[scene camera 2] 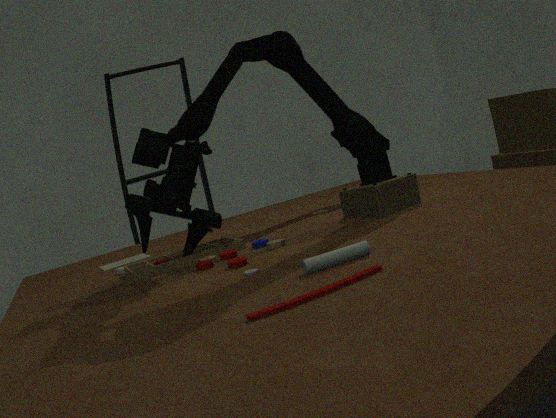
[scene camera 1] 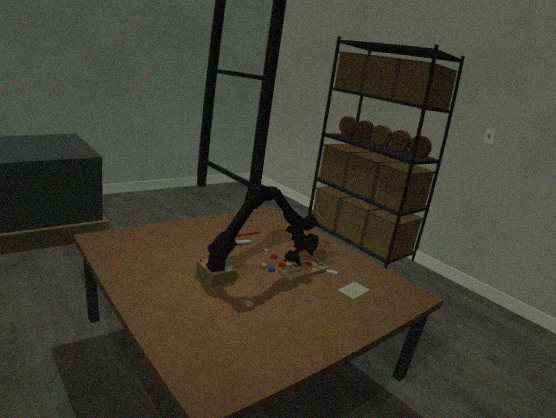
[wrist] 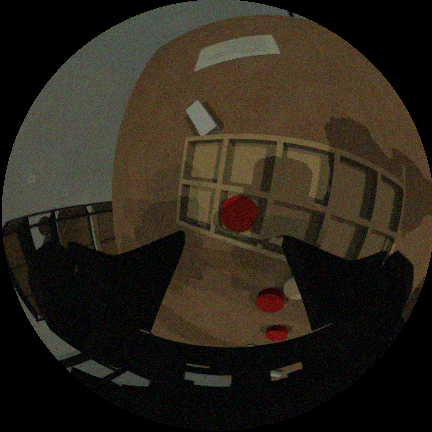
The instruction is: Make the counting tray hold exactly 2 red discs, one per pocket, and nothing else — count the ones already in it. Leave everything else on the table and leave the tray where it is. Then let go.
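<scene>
The wooden counting tray (scene camera 1: 301,274) (wrist: 250,138) has two rows of pockets. One red disc (scene camera 1: 308,264) (scene camera 2: 161,261) (wrist: 239,213) lies in a pocket of the row nearer the fingers. Three red discs lie on the table beside the tray: one (scene camera 1: 274,256) (scene camera 2: 237,262), another (scene camera 1: 282,264) (scene camera 2: 227,255), and a third (scene camera 2: 204,265). Two loose red discs show between the fingers in the wrist view, one nearer the tray (wrist: 270,301) and one farther off (wrist: 276,333). My gripper (scene camera 2: 165,253) (wrist: 234,238) is open and empty, fingers pointing down low over the tray's side. The right finger hides some table.
Beside the tray are a blue disc (scene camera 1: 271,269) (scene camera 2: 260,244), a cream disc (scene camera 1: 264,265) (scene camera 2: 276,243), another cream disc (wrist: 293,289), and a white block (scene camera 1: 331,272) (wrist: 202,118). Paper (scene camera 1: 354,290) (wrist: 237,51), a white cylinder (scene camera 1: 243,242) (scene camera 2: 336,257) and a red rod (scene camera 2: 315,294) lie farther away.
</scene>
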